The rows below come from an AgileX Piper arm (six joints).
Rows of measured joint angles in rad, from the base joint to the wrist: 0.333 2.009 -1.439 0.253 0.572 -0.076; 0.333 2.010 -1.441 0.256 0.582 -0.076; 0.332 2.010 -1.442 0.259 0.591 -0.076; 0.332 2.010 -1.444 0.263 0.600 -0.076; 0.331 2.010 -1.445 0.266 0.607 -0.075; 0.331 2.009 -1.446 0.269 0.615 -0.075; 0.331 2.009 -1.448 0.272 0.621 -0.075; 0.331 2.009 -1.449 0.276 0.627 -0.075; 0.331 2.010 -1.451 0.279 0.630 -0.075
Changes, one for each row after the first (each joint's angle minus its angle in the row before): 0.000 0.001 -0.002 0.003 0.010 0.000; -0.001 0.000 -0.001 0.003 0.009 0.000; 0.000 0.000 -0.002 0.004 0.009 0.000; -0.001 0.000 -0.001 0.003 0.007 0.001; 0.000 -0.001 -0.001 0.003 0.008 0.000; 0.000 0.000 -0.002 0.003 0.006 0.000; 0.000 0.000 -0.001 0.004 0.006 0.000; 0.000 0.001 -0.002 0.003 0.003 0.000
